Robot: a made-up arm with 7 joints.
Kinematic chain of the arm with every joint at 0, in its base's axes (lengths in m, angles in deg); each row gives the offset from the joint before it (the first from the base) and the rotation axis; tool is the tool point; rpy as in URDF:
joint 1: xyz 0 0 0 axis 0.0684 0.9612 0.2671
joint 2: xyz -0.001 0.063 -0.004 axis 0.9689 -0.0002 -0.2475
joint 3: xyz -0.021 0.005 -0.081 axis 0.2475 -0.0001 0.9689
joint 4: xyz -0.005 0 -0.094 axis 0.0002 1 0
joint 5: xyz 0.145 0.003 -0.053 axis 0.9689 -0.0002 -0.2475
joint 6: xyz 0.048 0 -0.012 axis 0.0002 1 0
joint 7: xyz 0.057 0 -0.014 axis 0.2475 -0.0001 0.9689
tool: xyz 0 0 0 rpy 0 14.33 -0.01
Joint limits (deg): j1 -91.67..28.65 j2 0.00..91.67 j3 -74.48..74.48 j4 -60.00..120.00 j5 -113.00..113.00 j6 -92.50..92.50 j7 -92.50..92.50
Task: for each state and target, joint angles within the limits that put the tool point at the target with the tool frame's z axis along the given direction. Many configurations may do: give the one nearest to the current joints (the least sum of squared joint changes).
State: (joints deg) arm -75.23 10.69 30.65 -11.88 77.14 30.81 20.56
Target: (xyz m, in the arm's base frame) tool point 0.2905 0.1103 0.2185 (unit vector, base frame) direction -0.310 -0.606 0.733
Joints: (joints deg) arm -91.67 10.98 23.92 -1.28 60.67 33.37 20.56
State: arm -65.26 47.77 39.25 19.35 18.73 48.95 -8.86
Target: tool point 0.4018 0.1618 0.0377 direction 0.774 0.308 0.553
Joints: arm -90.94 24.35 34.53 46.44 13.24 87.00 -8.86
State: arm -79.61 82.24 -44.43 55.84 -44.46 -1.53 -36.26
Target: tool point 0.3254 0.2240 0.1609 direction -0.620 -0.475 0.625
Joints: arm -77.37 86.08 -34.05 22.45 -56.10 -17.17 -36.26
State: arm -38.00 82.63 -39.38 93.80 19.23 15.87 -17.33
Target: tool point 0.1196 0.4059 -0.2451 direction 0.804 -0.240 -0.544
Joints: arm -32.40 51.74 -32.99 92.23 13.19 20.21 -17.33
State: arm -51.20 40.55 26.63 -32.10 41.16 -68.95 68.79
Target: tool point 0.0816 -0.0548 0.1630 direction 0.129 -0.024 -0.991
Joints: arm -91.67 9.34 -6.72 -36.70 57.70 -66.25 68.79
